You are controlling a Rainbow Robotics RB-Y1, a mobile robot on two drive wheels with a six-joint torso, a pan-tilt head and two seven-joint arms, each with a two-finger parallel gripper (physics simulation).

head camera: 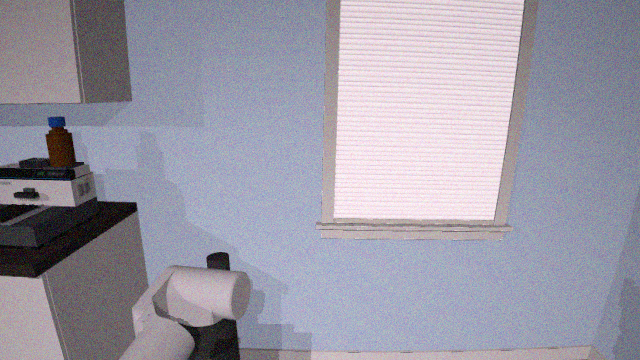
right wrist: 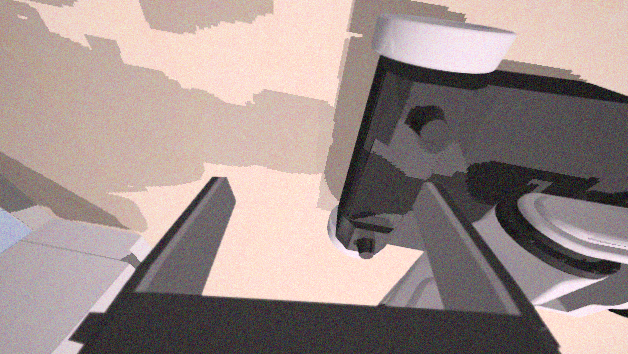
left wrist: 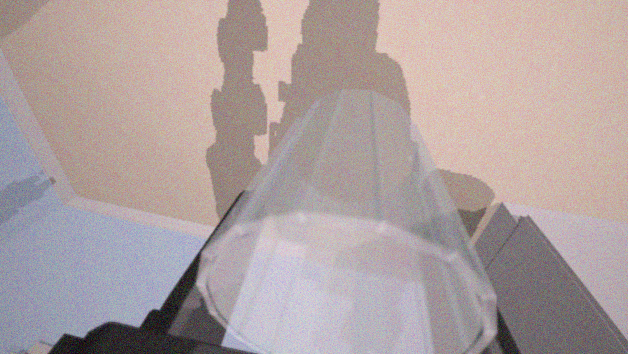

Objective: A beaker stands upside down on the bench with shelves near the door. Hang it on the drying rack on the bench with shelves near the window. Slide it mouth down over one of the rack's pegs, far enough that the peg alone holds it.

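Frame: origin at the robot's base, x back, y left, z down, level; centimetres.
Seen in the pictures: left gripper, between the fingertips: (left wrist: 342,219); right gripper, between the fingertips: (right wrist: 322,191).
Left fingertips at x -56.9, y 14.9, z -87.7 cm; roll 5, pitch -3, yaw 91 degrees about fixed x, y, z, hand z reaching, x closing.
Note:
A point is followed by its place in that frame.
A clear, see-through beaker (left wrist: 345,200) @[x -52.4, y 14.8, z -92.3 cm] fills the middle of the left wrist view, its bright-rimmed end nearest the camera and its other end pointing away over the floor. My left gripper (left wrist: 342,219) @[x -56.9, y 14.9, z -87.7 cm] is shut on it, one dark finger at each side, the fingertips partly hidden behind the glass. My right gripper (right wrist: 322,191) @[x -14.0, y -22.5, z -45.3 cm] is open and empty above the floor. In the head camera view my left arm shows at the lower left, and the gripper and beaker do not show. The drying rack and the benches with shelves do not show in the head camera view.
A dark-topped counter (head camera: 117,212) @[x -147.9, y 82.7, z -91.3 cm] with white sides stands at the left, bearing a white device (head camera: 55,187) @[x -132.6, y 96.3, z -106.6 cm] and a brown bottle (head camera: 60,147) @[x -135.5, y 93.7, z -121.3 cm]. A blinded window (head camera: 420,110) @[x -159.3, y -46.4, z -135.3 cm] is in the blue wall. The robot's dark base (right wrist: 540,125) @[x 18.9, y -17.9, z -17.0 cm] and a pale cabinet (right wrist: 55,270) @[x -132.8, y 82.5, z -24.7 cm] show in the right wrist view.

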